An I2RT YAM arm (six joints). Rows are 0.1 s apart.
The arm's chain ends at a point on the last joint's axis. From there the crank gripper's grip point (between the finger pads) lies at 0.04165 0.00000 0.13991 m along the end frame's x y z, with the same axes.
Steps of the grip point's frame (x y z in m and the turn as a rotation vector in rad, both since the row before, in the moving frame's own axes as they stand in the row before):
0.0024 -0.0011 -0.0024 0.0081 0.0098 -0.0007
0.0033 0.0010 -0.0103 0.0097 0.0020 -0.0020
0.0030 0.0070 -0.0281 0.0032 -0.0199 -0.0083
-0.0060 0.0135 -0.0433 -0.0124 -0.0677 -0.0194
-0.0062 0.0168 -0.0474 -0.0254 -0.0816 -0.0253
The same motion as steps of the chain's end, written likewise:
0.0010 0.0001 -0.0020 0.0081 0.0098 -0.0007
0.0030 0.0024 -0.0102 0.0097 0.0020 -0.0020
0.0058 0.0078 -0.0289 0.0032 -0.0199 -0.0083
0.0036 0.0125 -0.0458 -0.0124 -0.0677 -0.0194
0.0053 0.0141 -0.0503 -0.0254 -0.0816 -0.0253

